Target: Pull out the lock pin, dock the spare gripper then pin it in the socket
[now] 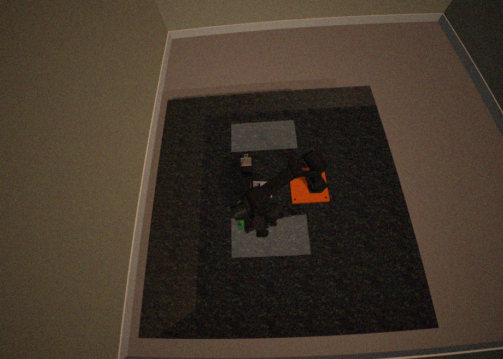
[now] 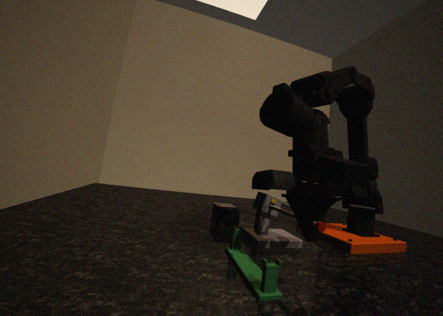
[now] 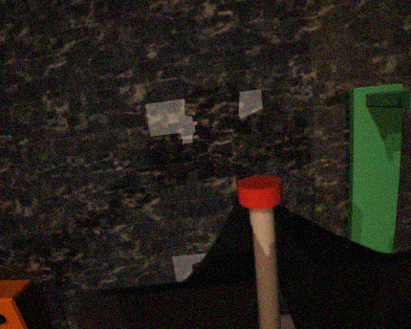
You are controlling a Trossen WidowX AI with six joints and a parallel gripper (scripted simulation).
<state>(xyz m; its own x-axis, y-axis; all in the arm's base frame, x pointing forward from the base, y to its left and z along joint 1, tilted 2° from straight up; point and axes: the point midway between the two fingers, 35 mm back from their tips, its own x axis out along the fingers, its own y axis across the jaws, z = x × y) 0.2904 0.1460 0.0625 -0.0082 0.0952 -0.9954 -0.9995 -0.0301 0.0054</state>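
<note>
My gripper tip is 90 mm short of the green rack, 30 mm above it and 20 mm to the left of it. Also, from my gripper tip: grey socket: 140 mm to the right, 10 mm behind; then spare gripper: 290 mm to the right, 60 mm ahead, 30 mm below.
</note>
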